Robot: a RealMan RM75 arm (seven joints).
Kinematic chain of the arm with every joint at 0, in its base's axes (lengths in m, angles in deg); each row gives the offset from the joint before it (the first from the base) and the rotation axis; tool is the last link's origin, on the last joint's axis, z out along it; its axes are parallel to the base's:
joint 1: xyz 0 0 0.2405 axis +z
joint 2: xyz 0 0 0 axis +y
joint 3: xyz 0 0 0.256 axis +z
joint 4: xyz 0 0 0 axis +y
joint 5: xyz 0 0 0.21 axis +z
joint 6: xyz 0 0 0 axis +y
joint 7: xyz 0 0 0.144 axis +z
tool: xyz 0 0 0
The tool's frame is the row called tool.
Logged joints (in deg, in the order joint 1, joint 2, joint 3, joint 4, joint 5, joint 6, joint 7), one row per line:
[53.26, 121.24, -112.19, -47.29, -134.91, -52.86, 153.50]
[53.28, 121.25, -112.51, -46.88, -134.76, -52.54, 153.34]
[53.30, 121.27, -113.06, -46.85, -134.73, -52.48, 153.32]
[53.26, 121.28, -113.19, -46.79, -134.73, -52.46, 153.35]
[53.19, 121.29, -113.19, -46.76, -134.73, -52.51, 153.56]
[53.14, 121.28, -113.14, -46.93, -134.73, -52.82, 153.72]
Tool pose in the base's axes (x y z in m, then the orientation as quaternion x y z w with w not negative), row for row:
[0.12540, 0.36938, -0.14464, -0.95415, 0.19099, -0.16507, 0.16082]
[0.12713, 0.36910, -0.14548, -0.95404, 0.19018, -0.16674, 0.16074]
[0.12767, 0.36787, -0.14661, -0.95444, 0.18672, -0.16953, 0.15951]
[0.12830, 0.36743, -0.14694, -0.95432, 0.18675, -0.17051, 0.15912]
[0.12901, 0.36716, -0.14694, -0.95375, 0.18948, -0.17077, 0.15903]
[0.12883, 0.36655, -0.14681, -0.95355, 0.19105, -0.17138, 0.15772]
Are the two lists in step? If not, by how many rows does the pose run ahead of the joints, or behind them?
They are in step.
